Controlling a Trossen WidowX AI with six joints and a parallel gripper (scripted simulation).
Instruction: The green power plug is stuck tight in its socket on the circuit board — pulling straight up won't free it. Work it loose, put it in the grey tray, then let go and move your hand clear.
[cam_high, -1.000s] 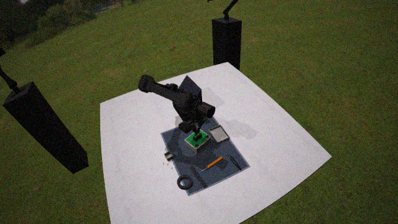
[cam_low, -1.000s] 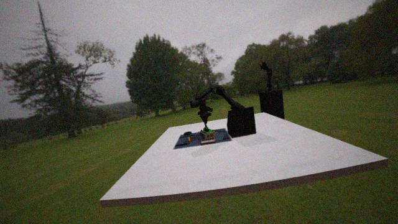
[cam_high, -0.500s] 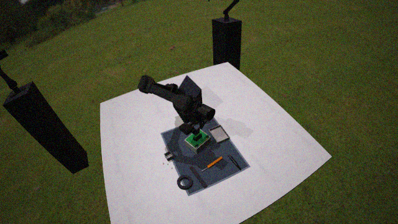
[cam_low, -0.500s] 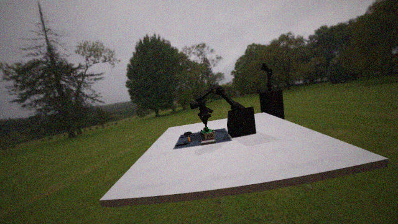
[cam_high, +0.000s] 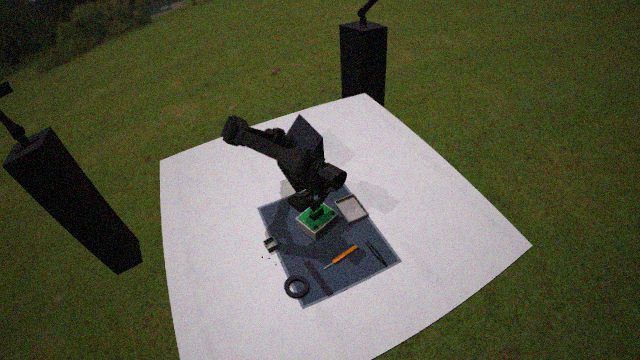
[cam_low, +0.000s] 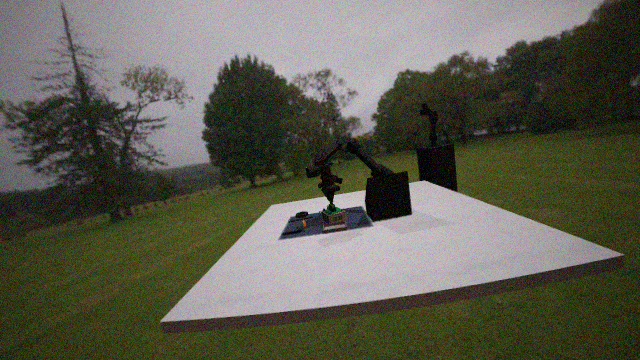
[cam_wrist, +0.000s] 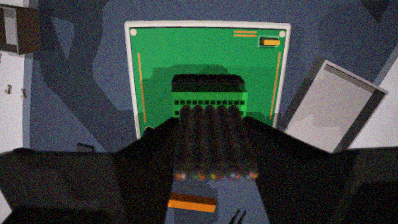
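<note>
My gripper tip is 20 mm above the green power plug. From my gripper tip the other things lie so: grey tray 140 mm to the left, 100 mm below, 20 mm ahead; dark bar 180 mm ahead, 120 mm to the right, 100 mm below; dark blue mat 100 mm below, 50 mm ahead, 10 mm to the right.
</note>
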